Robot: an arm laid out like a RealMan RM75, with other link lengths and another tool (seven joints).
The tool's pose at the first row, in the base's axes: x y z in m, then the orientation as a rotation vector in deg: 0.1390 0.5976 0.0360 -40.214 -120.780 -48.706
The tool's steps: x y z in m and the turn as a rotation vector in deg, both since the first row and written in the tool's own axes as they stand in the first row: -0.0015 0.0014 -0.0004 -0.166 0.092 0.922; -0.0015 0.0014 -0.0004 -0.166 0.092 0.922; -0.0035 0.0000 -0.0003 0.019 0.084 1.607; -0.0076 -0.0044 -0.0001 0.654 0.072 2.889; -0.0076 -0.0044 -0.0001 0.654 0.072 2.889; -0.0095 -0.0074 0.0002 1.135 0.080 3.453; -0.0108 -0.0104 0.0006 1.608 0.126 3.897; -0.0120 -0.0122 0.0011 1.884 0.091 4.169; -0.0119 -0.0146 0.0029 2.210 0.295 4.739
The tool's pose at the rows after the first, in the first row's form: 0.1410 0.5979 0.0355 -41.168 -120.172 -48.405; 0.1410 0.5979 0.0355 -41.168 -120.172 -48.405; 0.1411 0.5967 0.0334 -41.755 -119.873 -47.825; 0.1403 0.5932 0.0285 -42.694 -119.387 -46.421; 0.1403 0.5932 0.0285 -42.694 -119.387 -46.421; 0.1392 0.5912 0.0258 -42.991 -119.213 -45.584; 0.1377 0.5893 0.0236 -43.151 -119.066 -44.830; 0.1369 0.5883 0.0218 -43.291 -119.026 -44.371; 0.1344 0.5882 0.0201 -43.559 -118.628 -43.742
